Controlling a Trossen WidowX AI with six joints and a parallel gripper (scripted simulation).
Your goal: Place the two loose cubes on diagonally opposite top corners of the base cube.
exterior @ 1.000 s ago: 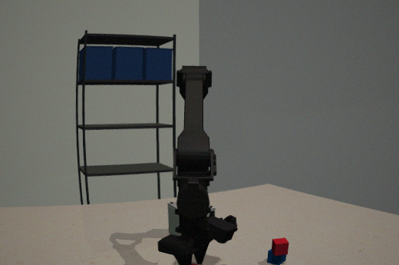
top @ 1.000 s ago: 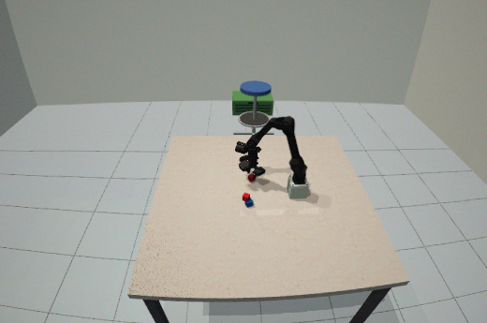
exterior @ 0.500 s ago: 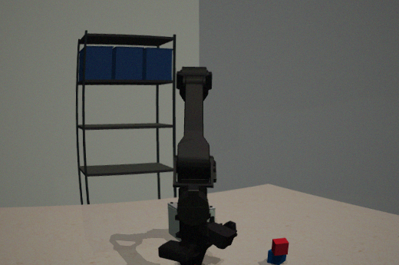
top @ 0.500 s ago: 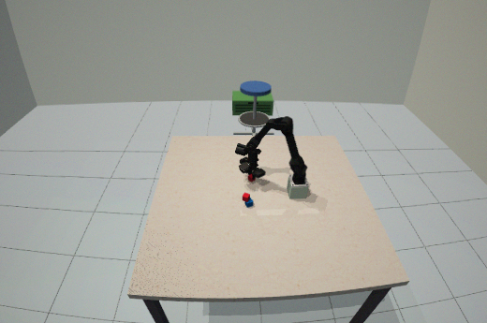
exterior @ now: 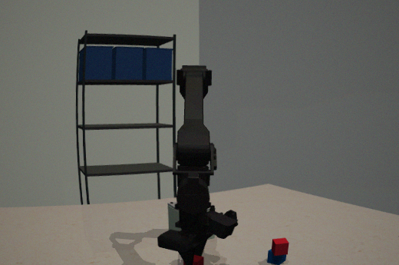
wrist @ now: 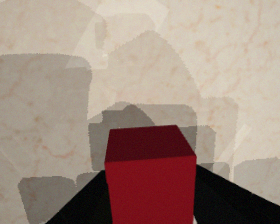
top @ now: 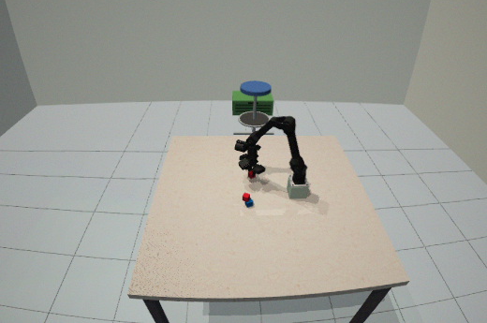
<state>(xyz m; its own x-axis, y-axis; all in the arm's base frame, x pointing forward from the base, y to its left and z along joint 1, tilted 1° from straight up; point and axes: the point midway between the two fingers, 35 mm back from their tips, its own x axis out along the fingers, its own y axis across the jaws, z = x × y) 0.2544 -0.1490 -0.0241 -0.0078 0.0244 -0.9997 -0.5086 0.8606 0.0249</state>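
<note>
My gripper tip is now 21 cm to the right of the blue base cube, 4 cm short of it and 3 cm above it.
</note>
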